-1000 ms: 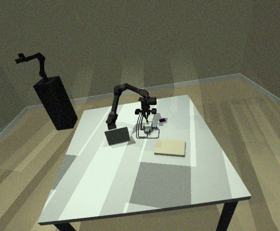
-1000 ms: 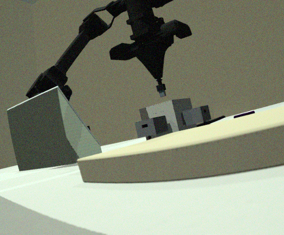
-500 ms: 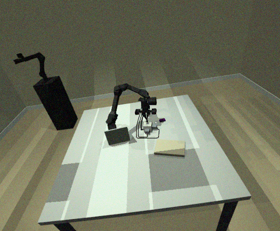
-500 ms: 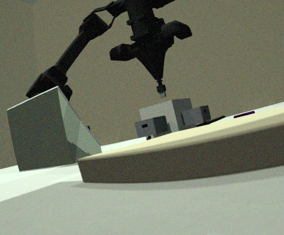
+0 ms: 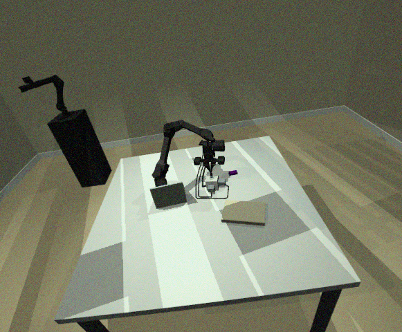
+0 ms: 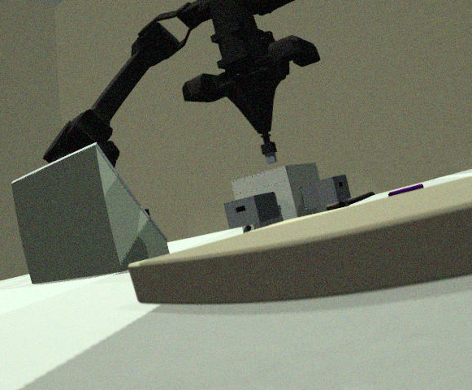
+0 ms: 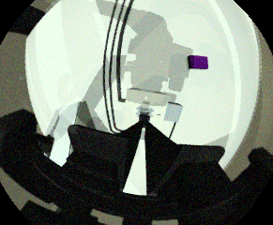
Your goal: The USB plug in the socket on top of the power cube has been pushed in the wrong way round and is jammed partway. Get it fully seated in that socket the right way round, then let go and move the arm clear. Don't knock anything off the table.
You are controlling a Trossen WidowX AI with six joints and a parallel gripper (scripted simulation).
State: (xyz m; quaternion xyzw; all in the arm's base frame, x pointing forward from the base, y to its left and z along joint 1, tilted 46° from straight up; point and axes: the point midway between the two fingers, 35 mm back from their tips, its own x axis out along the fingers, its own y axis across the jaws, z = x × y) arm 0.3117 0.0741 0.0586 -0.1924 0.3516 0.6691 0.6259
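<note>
The dark USB plug is 20 mm below my gripper tip. Also, from my gripper tip: flat cream slab (270 mm to the right, 160 mm ahead, 110 mm below); then purple block (150 mm ahead, 120 mm below, 110 mm to the left).
</note>
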